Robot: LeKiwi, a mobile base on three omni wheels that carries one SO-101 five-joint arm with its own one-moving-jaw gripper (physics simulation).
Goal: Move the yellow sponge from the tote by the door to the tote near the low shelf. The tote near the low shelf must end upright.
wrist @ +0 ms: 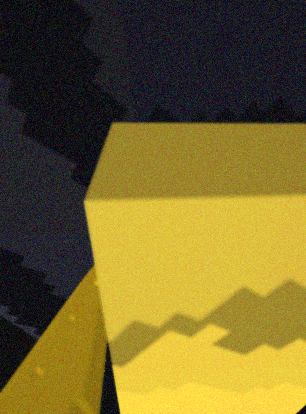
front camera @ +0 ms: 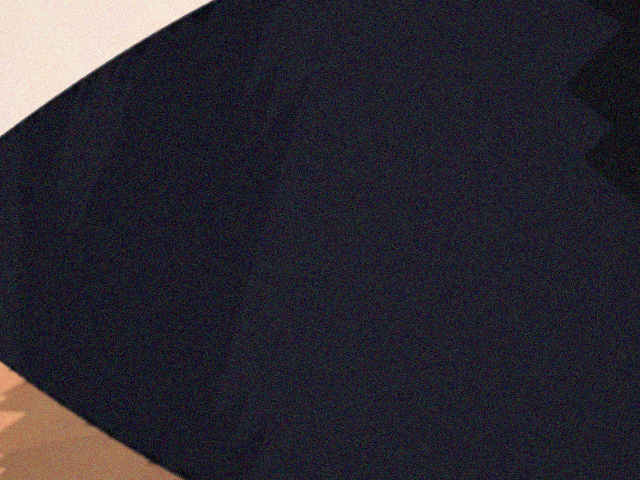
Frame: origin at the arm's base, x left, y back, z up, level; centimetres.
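Where they show: hand at its tool point: (wrist: 123, 262).
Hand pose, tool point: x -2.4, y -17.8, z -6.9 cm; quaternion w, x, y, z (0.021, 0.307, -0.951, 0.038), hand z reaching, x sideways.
Things, the pixels of their top centre, and the offset from my tool point. Level surfaces: height alone.
- yellow sponge at its top centre: (wrist: 244, 374) dz +2.9, dx -3.0, dy -0.7 cm
- dark tote at its top centre: (front camera: 337, 124) dz +7.9, dx +0.6, dy -3.1 cm
- brown floor at its surface level: dz -2.1 cm
The yellow sponge (wrist: 200, 240) fills the middle and lower right of the wrist view, very close, with a jagged shadow across its face. One dark yellow jaw of my gripper (wrist: 62, 350) shows at the lower left, against the sponge's left side, its tip covered by the sponge. The other jaw is hidden or outside the picture, so I cannot tell whether the jaws press on both sides. A dark tote (front camera: 387, 258) fills most of the front view, very close. Which tote it is does not show.
Dark surfaces with jagged shadows (wrist: 210, 55) lie behind and left of the sponge in the wrist view. In the front view a pale wall (front camera: 62, 41) shows at the upper left and brown floor (front camera: 67, 444) at the lower left.
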